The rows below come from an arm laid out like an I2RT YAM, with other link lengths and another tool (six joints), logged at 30 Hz.
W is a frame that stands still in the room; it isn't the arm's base.
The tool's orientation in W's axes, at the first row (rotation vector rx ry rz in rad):
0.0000 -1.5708 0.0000
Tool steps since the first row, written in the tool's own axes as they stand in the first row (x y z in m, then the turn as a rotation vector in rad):
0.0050 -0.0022 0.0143 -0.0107 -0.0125 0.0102
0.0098 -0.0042 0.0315 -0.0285 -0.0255 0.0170
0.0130 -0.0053 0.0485 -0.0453 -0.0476 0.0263
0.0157 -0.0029 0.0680 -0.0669 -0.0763 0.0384
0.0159 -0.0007 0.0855 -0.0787 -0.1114 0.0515
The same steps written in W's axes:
-0.0143 -0.0022 0.0050 -0.0102 -0.0125 -0.0107
-0.0315 -0.0042 0.0098 -0.0170 -0.0255 -0.0285
-0.0485 -0.0053 0.0130 -0.0263 -0.0476 -0.0453
-0.0680 -0.0029 0.0157 -0.0384 -0.0763 -0.0669
-0.0855 -0.0007 0.0159 -0.0515 -0.1114 -0.0787

